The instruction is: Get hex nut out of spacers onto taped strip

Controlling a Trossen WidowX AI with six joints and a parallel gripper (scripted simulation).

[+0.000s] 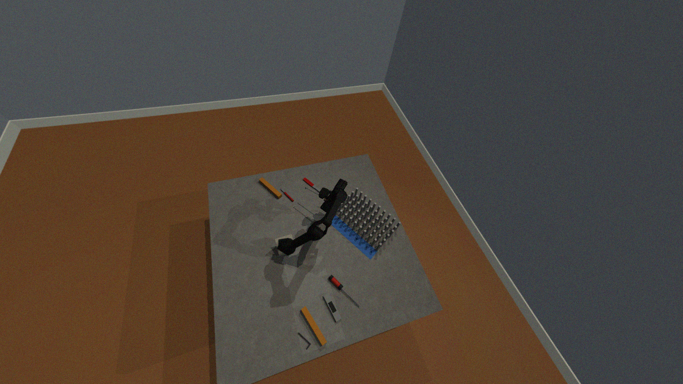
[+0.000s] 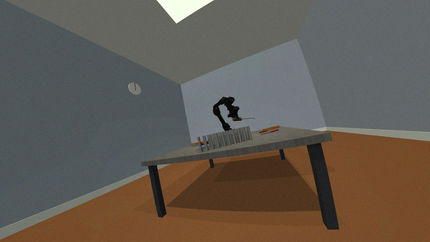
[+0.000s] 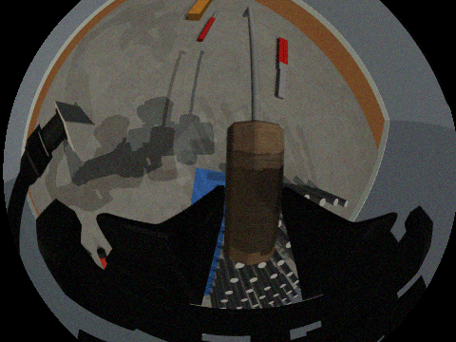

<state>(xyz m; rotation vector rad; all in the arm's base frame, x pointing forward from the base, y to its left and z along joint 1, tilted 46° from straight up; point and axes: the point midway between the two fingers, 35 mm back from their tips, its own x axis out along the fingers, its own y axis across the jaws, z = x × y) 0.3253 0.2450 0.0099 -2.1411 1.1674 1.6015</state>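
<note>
Right now the blue taped strip is 12 cm ahead of my gripper tip, 19 cm to the right of it and 20 cm below it. The rest, counted from my gripper tip: hook tool (7 cm behind, 8 cm to the left, 1 cm below); then dark flat tool (13 cm behind, 60 cm to the right, 19 cm below); then thin red tool (28 cm behind, 25 cm to the left, 19 cm below).
</note>
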